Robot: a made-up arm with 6 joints.
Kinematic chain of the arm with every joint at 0, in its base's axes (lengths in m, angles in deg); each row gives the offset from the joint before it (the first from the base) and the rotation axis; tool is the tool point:
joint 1: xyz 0 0 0.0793 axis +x
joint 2: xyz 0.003 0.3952 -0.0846 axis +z
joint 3: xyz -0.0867 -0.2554 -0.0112 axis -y
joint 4: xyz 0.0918 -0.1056 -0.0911 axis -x
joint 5: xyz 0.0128 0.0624 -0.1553 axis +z
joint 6: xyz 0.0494 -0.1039 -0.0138 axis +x
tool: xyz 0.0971 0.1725 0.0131
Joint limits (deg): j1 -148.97..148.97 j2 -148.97..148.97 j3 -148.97..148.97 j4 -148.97..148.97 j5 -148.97..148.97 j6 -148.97..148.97
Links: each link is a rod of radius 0.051 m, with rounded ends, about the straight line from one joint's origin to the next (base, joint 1, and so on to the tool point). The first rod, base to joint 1, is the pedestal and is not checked.
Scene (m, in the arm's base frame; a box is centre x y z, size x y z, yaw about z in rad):
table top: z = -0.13
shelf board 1: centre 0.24 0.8 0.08 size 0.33 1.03 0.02 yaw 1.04
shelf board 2: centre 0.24 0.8 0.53 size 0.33 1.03 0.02 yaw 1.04
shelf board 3: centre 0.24 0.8 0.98 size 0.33 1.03 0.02 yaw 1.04
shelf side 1: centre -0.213 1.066 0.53 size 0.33 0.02 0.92 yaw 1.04
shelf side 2: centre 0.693 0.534 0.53 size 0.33 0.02 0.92 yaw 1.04
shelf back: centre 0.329 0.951 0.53 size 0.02 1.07 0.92 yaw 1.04
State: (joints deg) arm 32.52 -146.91 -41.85 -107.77 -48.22 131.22
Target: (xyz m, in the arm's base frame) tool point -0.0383 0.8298 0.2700
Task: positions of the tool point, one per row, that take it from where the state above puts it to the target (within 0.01 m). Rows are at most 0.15 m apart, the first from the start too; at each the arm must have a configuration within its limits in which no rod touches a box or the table.
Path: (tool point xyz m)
1: -0.0383 0.8298 0.2700

